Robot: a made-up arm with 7 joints. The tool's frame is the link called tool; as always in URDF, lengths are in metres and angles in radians.
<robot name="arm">
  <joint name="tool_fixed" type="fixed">
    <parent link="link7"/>
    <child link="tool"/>
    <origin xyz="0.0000 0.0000 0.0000" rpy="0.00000 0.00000 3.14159"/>
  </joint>
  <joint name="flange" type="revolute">
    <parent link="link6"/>
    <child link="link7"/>
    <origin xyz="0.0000 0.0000 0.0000" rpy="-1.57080 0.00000 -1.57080"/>
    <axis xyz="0 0 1"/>
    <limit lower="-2.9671" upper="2.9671" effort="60" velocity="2.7"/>
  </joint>
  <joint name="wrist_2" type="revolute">
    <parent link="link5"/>
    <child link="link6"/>
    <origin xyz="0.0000 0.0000 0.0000" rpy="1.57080 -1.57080 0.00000"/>
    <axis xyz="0 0 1"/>
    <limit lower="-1.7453" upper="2.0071" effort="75" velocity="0.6"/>
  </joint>
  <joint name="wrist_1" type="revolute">
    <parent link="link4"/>
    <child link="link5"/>
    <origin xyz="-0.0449 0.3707 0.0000" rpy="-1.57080 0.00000 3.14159"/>
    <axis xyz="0 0 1"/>
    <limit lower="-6.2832" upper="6.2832" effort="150" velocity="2.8"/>
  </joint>
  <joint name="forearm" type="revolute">
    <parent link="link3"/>
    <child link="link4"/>
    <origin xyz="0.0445 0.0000 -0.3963" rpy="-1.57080 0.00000 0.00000"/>
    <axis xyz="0 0 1"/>
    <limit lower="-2.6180" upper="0.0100" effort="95" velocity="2.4"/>
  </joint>
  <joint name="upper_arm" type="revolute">
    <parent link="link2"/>
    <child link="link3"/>
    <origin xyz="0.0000 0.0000 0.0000" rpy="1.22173 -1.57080 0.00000"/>
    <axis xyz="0 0 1"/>
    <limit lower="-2.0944" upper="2.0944" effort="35" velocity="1.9"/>
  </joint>
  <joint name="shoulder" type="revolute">
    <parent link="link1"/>
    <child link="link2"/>
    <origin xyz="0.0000 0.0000 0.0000" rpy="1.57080 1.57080 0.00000"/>
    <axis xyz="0 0 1"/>
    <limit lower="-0.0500" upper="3.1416" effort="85" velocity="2.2"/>
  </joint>
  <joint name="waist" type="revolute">
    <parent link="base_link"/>
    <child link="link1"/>
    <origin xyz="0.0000 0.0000 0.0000" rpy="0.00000 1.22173 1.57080"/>
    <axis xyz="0 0 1"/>
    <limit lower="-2.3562" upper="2.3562" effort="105" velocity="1.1"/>
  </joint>
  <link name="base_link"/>
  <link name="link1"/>
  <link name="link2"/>
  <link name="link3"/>
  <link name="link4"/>
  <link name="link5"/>
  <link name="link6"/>
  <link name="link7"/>
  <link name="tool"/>
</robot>
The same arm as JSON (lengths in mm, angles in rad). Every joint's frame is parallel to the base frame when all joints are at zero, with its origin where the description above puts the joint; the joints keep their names.
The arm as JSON. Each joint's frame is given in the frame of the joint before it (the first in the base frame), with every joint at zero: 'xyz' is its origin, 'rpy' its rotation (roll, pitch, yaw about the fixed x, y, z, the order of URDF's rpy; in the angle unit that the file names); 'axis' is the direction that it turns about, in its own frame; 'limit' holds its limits. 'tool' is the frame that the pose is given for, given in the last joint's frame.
{"units": {"length": "mm", "angle": "rad"}, "joints": [{"name": "waist", "type": "revolute", "origin": {"xyz": [0.0, 0.0, 0.0], "rpy": [0.0, 0.0, 0.0]}, "axis": [0.0, 0.9397, 0.342], "limit": {"lower": -2.3562, "upper": 2.3562}}, {"name": "shoulder", "type": "revolute", "origin": {"xyz": [0.0, 0.0, 0.0], "rpy": [0.0, 0.0, 0.0]}, "axis": [1.0, 0.0, 0.0], "limit": {"lower": -0.05, "upper": 3.1416}}, {"name": "upper_arm", "type": "revolute", "origin": {"xyz": [0.0, 0.0, 0.0], "rpy": [0.0, 0.0, 0.0]}, "axis": [0.0, 0.0, 1.0], "limit": {"lower": -2.0944, "upper": 2.0944}}, {"name": "forearm", "type": "revolute", "origin": {"xyz": [44.5, 0.0, -396.3], "rpy": [0.0, 0.0, 0.0]}, "axis": [0.0, 1.0, 0.0], "limit": {"lower": -2.618, "upper": 0.01}}, {"name": "wrist_1", "type": "revolute", "origin": {"xyz": [-44.9, 0.0, -370.7], "rpy": [0.0, 0.0, 0.0]}, "axis": [0.0, 0.0, 1.0], "limit": {"lower": -6.2832, "upper": 6.2832}}, {"name": "wrist_2", "type": "revolute", "origin": {"xyz": [0.0, 0.0, 0.0], "rpy": [0.0, 0.0, 0.0]}, "axis": [0.0, 1.0, 0.0], "limit": {"lower": -1.7453, "upper": 2.0071}}, {"name": "flange", "type": "revolute", "origin": {"xyz": [0.0, 0.0, 0.0], "rpy": [0.0, 0.0, 0.0]}, "axis": [0.0, 0.0, 1.0], "limit": {"lower": -2.9671, "upper": 2.9671}}], "tool": {"origin": {"xyz": [0.0, 0.0, 0.0], "rpy": [0.0, 0.0, 0.0]}}}
